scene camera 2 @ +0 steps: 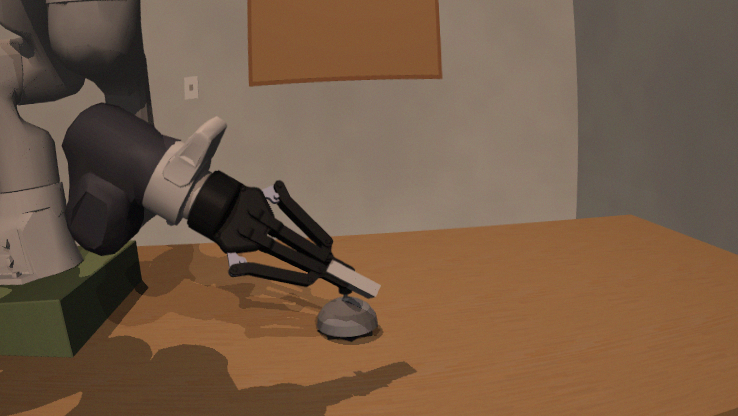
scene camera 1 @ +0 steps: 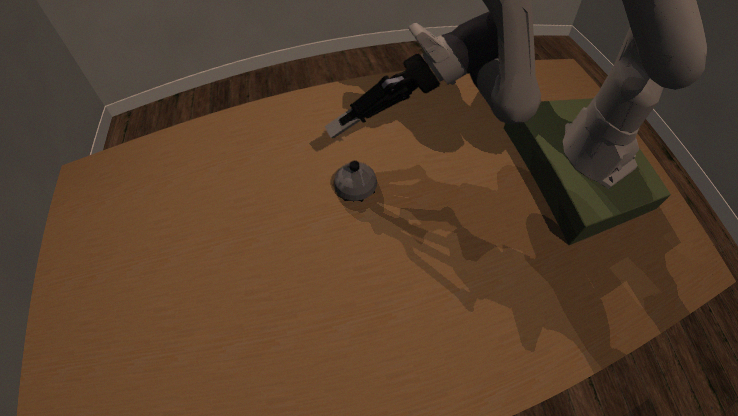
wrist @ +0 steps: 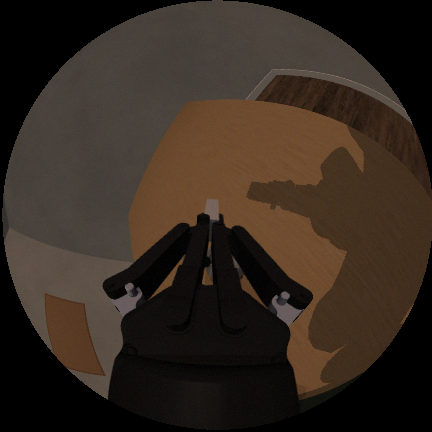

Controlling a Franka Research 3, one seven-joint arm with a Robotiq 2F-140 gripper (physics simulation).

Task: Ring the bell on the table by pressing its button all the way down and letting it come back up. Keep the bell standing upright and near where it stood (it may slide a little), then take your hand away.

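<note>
The bell [scene camera 1: 355, 182] [scene camera 2: 347, 318] is a grey dome standing upright on the table [scene camera 1: 206, 248] [scene camera 2: 542, 320]. Its black button [scene camera 1: 354, 165] [scene camera 2: 345, 291] stands up above the dome, with the stem showing below it. My gripper [scene camera 1: 342, 125] [scene camera 2: 354, 279] [wrist: 211, 207] is shut and empty, tilted down with its pale fingertips together. In scene camera 2 the finger overlaps the top of the button; whether they touch I cannot tell. In scene camera 1 the fingertips show up and left of the bell. In the wrist view the fingers hide most of the bell.
The arm stands on a green block [scene camera 1: 578, 206] [scene camera 2: 36, 325] at one end of the table. An orange-brown board [scene camera 2: 343, 38] [wrist: 72, 335] hangs on the wall. Dark shadows of the arm lie across the table.
</note>
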